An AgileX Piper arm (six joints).
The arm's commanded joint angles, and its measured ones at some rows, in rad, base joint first. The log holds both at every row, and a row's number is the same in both.
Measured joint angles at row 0:
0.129 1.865 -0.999 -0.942 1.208 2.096
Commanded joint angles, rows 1 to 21:
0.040 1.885 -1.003 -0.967 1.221 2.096
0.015 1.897 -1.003 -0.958 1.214 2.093
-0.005 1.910 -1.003 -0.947 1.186 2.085
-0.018 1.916 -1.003 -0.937 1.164 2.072
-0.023 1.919 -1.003 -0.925 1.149 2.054
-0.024 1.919 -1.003 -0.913 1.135 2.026
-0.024 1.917 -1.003 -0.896 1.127 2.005
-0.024 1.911 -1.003 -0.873 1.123 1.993
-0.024 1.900 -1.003 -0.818 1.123 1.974
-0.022 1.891 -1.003 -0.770 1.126 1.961
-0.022 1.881 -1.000 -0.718 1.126 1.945
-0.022 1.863 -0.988 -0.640 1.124 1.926
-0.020 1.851 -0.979 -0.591 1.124 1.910
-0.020 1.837 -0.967 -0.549 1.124 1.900
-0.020 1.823 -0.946 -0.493 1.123 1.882
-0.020 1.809 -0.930 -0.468 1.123 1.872
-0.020 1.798 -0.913 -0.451 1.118 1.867
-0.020 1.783 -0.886 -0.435 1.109 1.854
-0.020 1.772 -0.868 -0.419 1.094 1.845
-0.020 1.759 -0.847 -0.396 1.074 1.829
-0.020 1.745 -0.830 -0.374 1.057 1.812
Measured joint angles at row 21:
-0.018 1.796 -0.892 -0.455 1.107 1.870
